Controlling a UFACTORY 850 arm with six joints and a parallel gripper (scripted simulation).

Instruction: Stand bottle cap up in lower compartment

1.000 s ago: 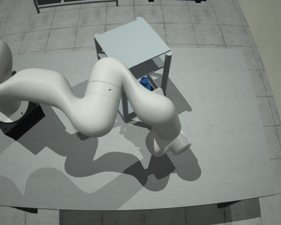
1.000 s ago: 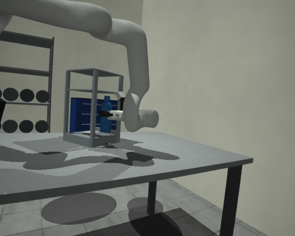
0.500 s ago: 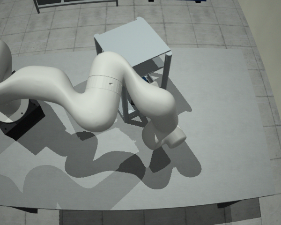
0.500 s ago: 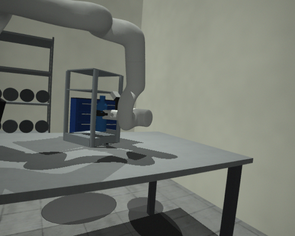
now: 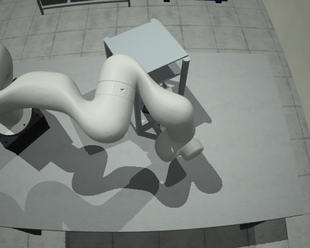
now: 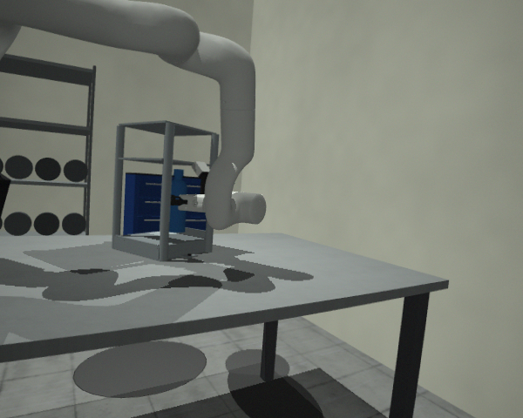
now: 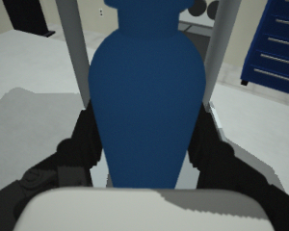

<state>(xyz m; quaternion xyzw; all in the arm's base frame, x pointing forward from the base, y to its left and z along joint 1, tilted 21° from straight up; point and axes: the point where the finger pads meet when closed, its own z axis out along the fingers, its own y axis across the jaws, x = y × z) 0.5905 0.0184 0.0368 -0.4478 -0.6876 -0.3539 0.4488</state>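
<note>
Right now my hand is 3 cm below the blue bottle. From my hand the other things lie so: grey shelving unit 2 cm behind, 5 cm to the left, 3 cm above.
</note>
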